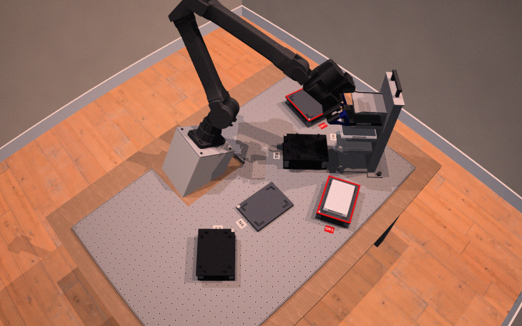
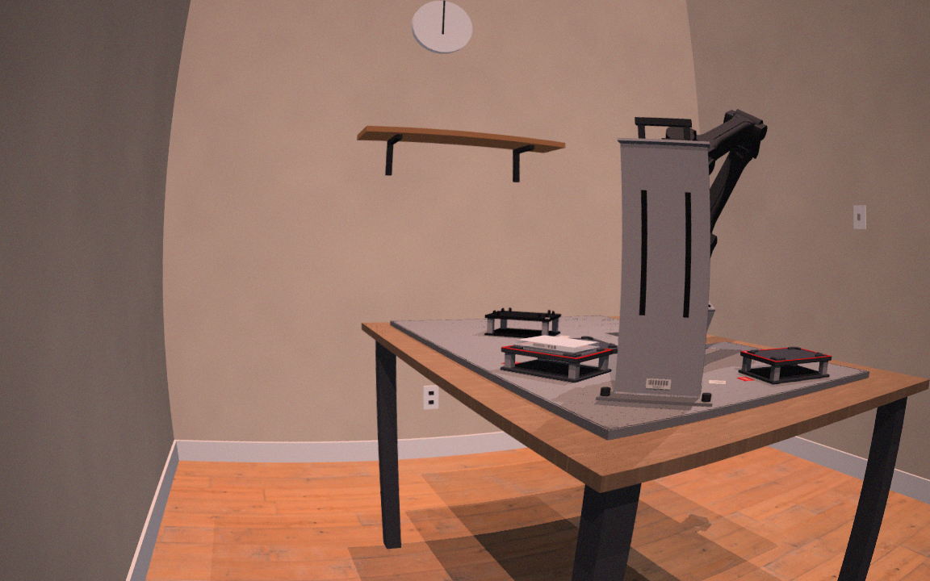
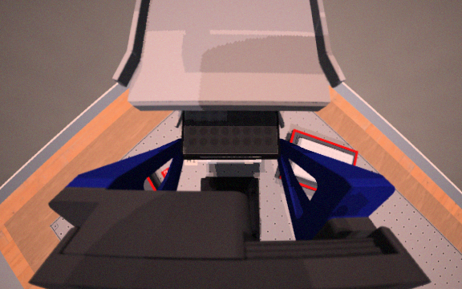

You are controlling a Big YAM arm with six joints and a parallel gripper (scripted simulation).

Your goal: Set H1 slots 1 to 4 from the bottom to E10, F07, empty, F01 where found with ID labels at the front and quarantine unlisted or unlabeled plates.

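Right now my hand is 4 cm short of the black plate and 4 cm to the right of it. From my hand the other things lie so: H1 deck label (7 cm behind, 7 cm to the left, 25 cm below); black regrip nest RG (8 cm behind, 9 cm to the right, 19 cm below); hotel back wall (9 cm ahead, 10 cm to the left, 6 cm below).
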